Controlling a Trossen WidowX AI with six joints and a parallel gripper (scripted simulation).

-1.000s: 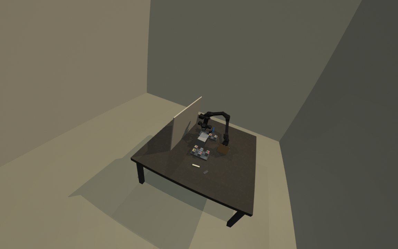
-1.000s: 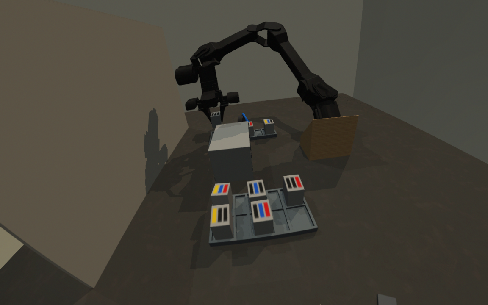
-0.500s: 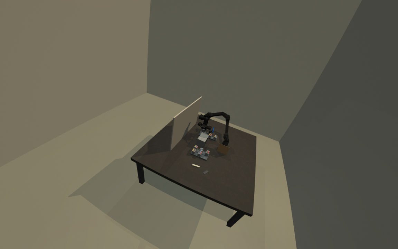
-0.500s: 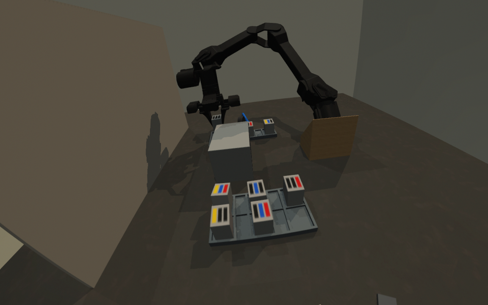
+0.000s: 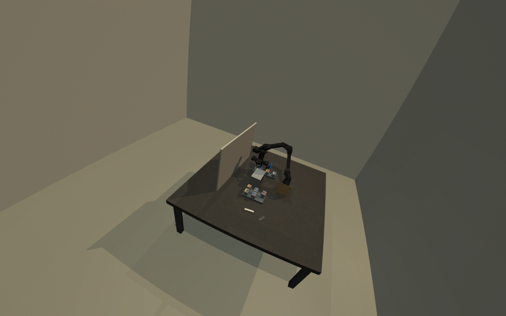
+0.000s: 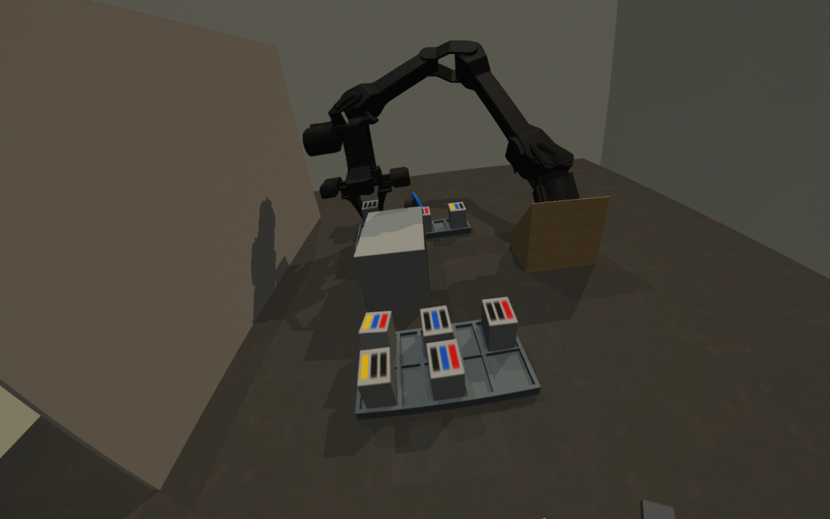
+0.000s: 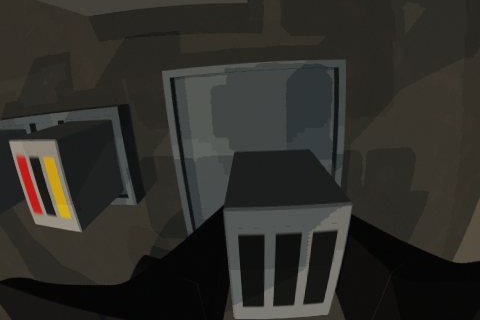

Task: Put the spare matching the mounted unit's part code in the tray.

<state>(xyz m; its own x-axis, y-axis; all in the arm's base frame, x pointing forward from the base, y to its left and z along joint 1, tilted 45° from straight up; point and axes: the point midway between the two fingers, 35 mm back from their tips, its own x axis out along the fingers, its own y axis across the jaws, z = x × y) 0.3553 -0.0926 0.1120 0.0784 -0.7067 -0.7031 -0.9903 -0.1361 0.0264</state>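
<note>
The grey spare is 2 cm above my gripper tip. From my gripper tip the other things lie so: flat grey tray 1 cm behind, 4 cm below; grey box 7 cm behind, 18 cm to the left, 1 cm above; blue marker pen 9 cm behind, 19 cm to the right, 4 cm below.
</note>
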